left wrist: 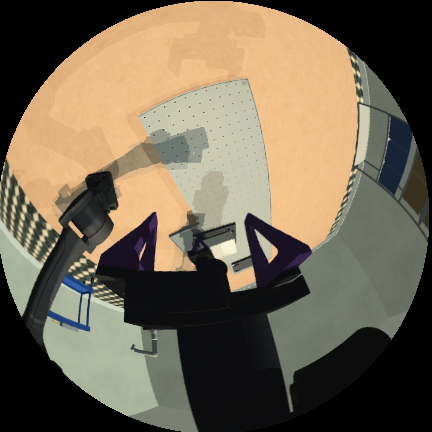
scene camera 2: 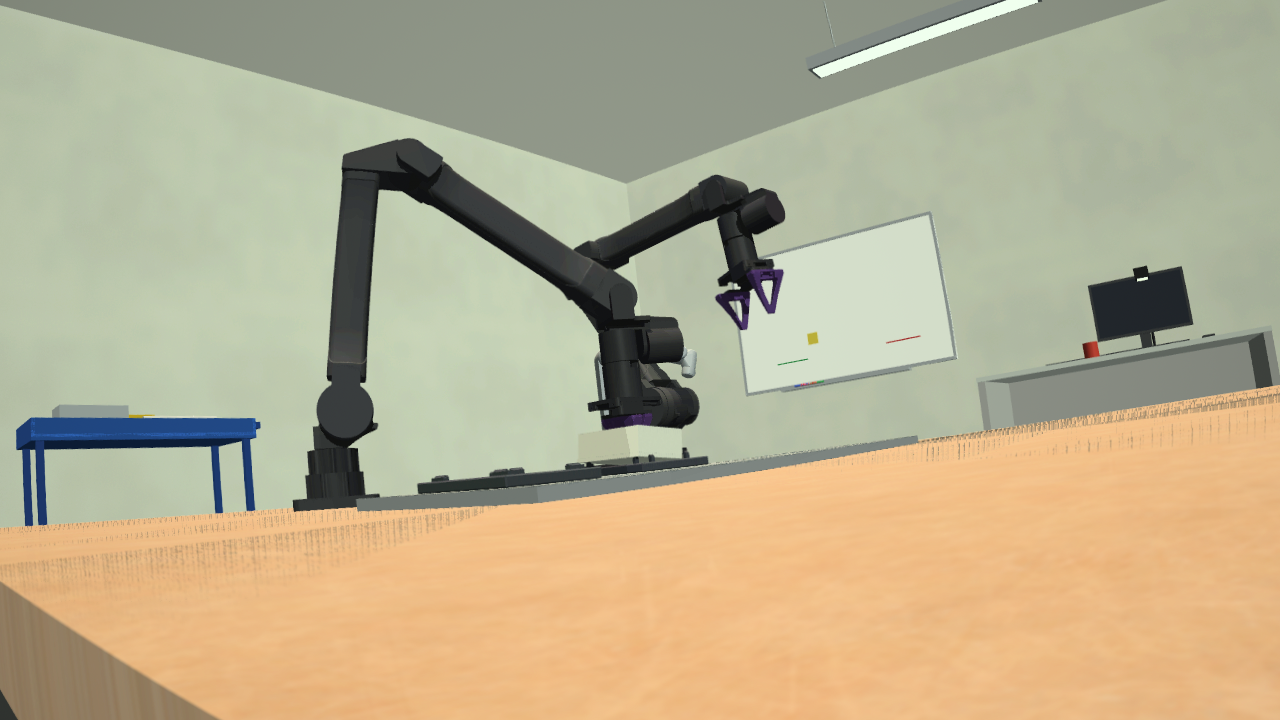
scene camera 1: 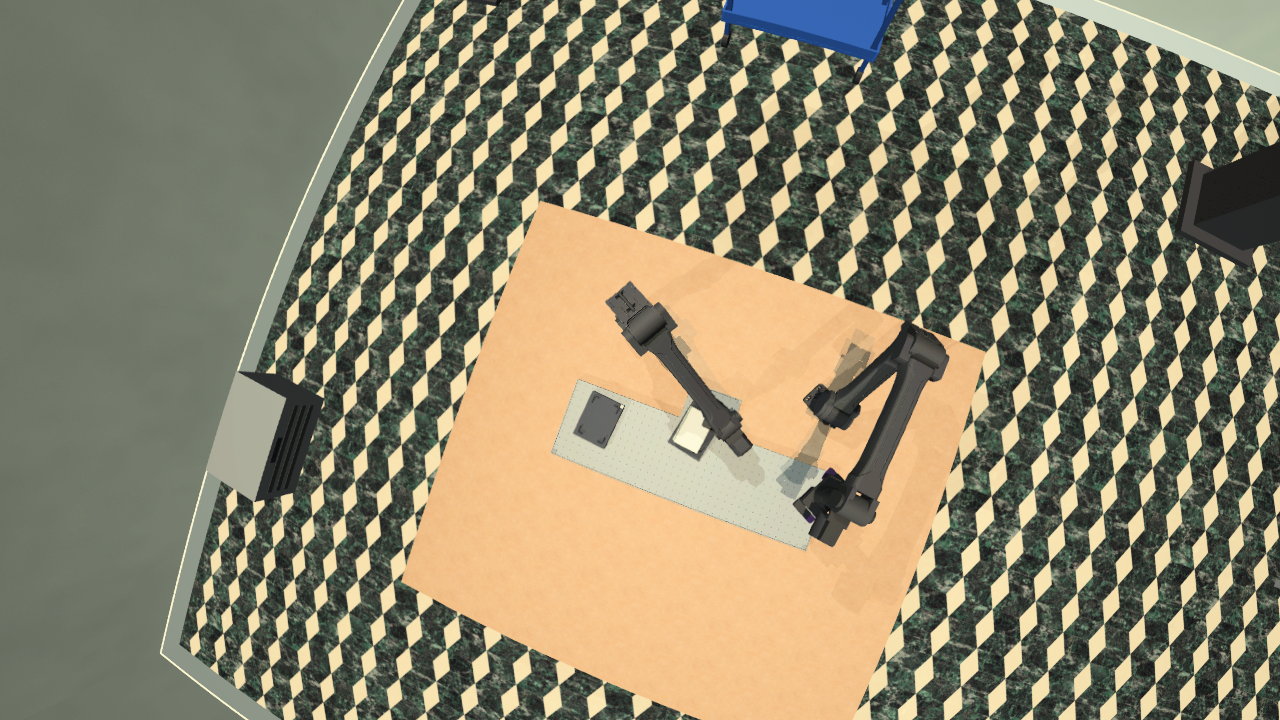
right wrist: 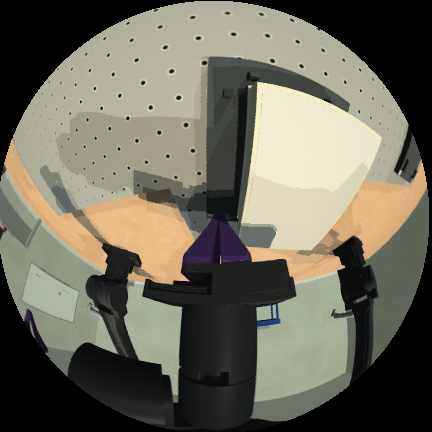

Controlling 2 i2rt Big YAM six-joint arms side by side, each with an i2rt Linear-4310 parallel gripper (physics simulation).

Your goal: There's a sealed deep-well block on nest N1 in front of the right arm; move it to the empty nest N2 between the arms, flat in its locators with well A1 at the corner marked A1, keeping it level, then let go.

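Places are measured from the left arm's base along level axes (x right, y back, z down), in metres.
Pixels of known places: left gripper, fingertip midpoint: (left wrist: pixel 202 216) (scene camera 2: pixel 757 321) (scene camera 1: pixel 811 491); right gripper, fingertip midpoint: (left wrist: pixel 197 237) (right wrist: pixel 219 211); left arm's base at its link origin: (left wrist: pixel 102 190) (scene camera 1: pixel 822 404) (right wrist: pixel 122 253); right arm's base at its link origin: (scene camera 2: pixel 337 507) (right wrist: pixel 347 245).
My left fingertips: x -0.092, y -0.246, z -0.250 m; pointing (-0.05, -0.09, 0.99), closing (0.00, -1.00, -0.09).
Observation:
Ahead of a thing's pixels: the offset from my left fingertips to its top centre. Level surfaces: height alone.
The pale sealed block @(dx +0.326, dy -0.133, dz +0.174 m) (scene camera 1: pixel 691 432) (scene camera 2: pixel 657 442) (left wrist: pixel 223 247) (right wrist: pixel 305 145) stands upright on the dark nest N2 @(dx +0.315, dy -0.131, dz +0.215 m) (right wrist: pixel 220 150) between the arms and looks about level; I cannot tell whether it is fully down in its locators. Its A1 corner cannot be made out. Dark nest N1 @(dx +0.559, dy -0.354, dz +0.219 m) (scene camera 1: pixel 597 419) (scene camera 2: pixel 501 481) (right wrist: pixel 410 162) is bare. My right gripper (right wrist: pixel 219 211) is shut and empty, low beside the block's side facing the left arm; its tips are hidden behind the block in scene camera 2. My left gripper (scene camera 2: pixel 751 320) (left wrist: pixel 202 216) is open and empty, high above the plate's far end.
Both nests stand on a perforated grey plate @(dz +0.237 m) (scene camera 1: pixel 751 497) on the wooden table @(dz +0.250 m) (scene camera 1: pixel 572 555). The right forearm passes over part of the block in scene camera 1. A blue cart (scene camera 1: pixel 805 17) (scene camera 2: pixel 134 431) stands away from the table.

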